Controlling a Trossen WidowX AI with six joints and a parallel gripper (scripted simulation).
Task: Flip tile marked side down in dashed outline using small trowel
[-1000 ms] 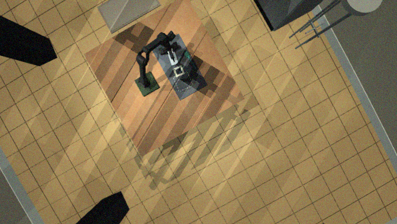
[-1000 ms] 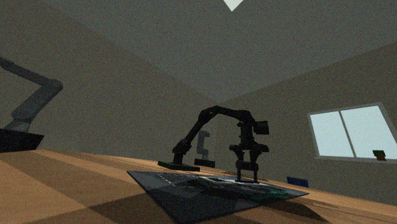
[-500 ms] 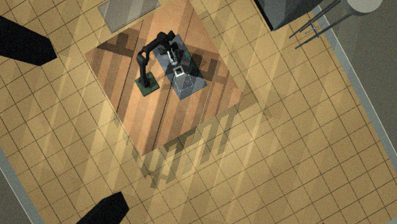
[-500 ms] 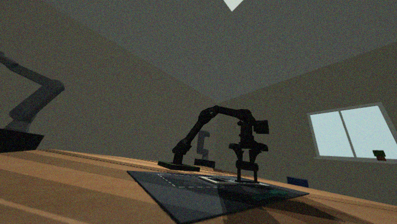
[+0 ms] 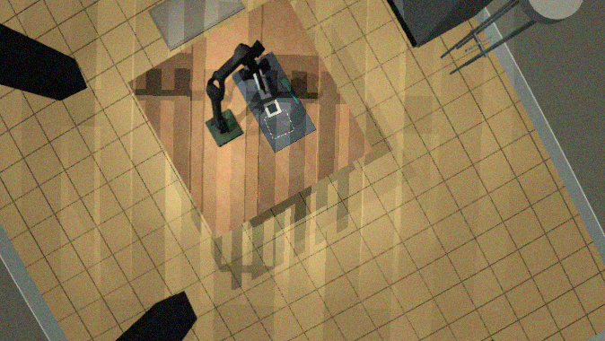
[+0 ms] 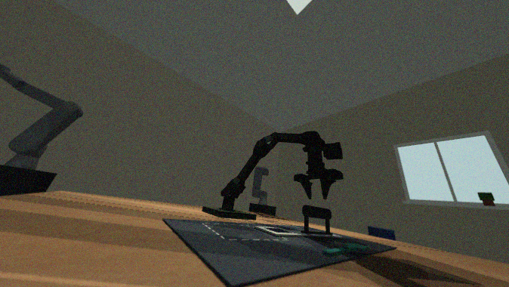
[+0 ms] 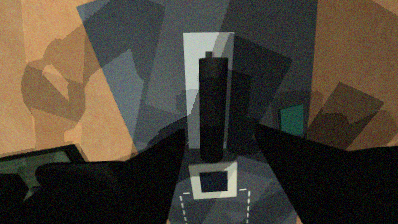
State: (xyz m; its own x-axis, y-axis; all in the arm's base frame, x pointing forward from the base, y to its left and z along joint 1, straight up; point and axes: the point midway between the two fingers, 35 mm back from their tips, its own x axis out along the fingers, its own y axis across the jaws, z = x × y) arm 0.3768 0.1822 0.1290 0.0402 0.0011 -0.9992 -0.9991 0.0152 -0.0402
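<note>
My gripper tip is now 14 cm to the left of the mat, 14 cm above it and 2 cm short of it. Also, from my gripper tip: teal T-shaped tool: 16 cm ahead, 11 cm to the right, 11 cm below; tile: 19 cm to the right, 11 cm below.
</note>
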